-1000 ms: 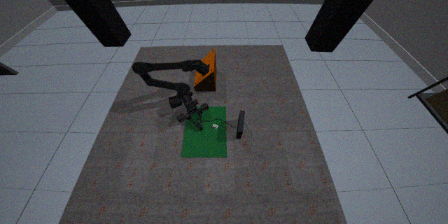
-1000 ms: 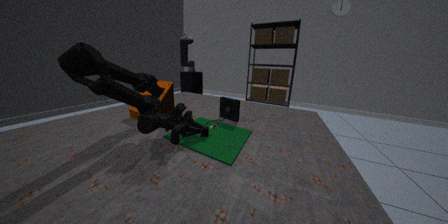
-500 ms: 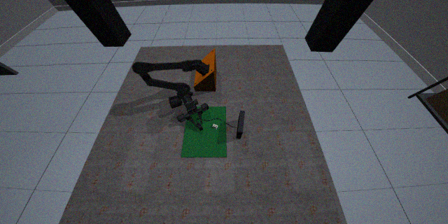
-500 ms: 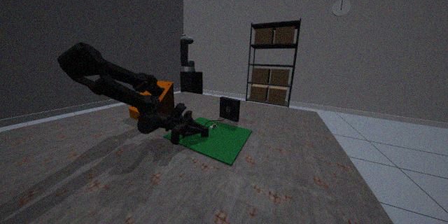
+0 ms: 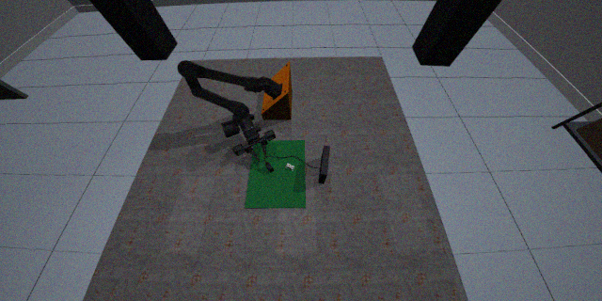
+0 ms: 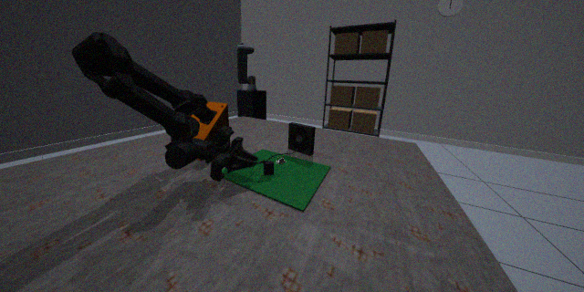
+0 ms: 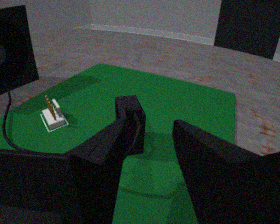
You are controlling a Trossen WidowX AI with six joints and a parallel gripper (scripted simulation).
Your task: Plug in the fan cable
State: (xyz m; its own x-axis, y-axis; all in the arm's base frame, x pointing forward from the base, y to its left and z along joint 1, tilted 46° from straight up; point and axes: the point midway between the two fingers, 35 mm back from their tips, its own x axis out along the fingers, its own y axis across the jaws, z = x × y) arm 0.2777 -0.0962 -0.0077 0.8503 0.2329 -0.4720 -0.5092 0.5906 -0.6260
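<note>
The black plug lies 2 cm ahead of my gripper tip, 3 cm to the left of it and 3 cm below it. Also, from my gripper tip: white four-pin header: 1 cm ahead, 12 cm to the left, 5 cm below; then green board: 3 cm ahead, 6 cm to the left, 6 cm below; then black fan: 2 cm ahead, 25 cm to the left, 1 cm above.
</note>
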